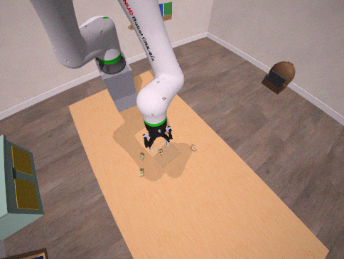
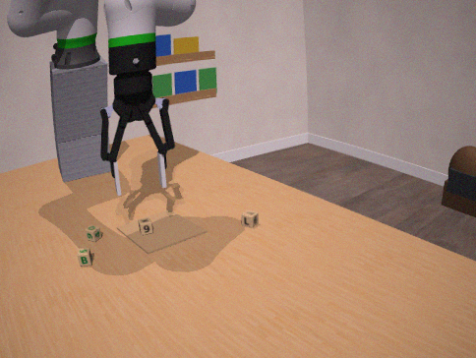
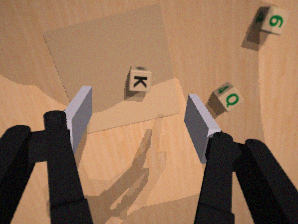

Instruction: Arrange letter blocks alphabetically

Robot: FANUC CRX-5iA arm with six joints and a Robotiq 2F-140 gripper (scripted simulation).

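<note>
My gripper is now 120 mm above the thin tan mat, 30 mm to the right of it and 10 mm short of it.
</note>
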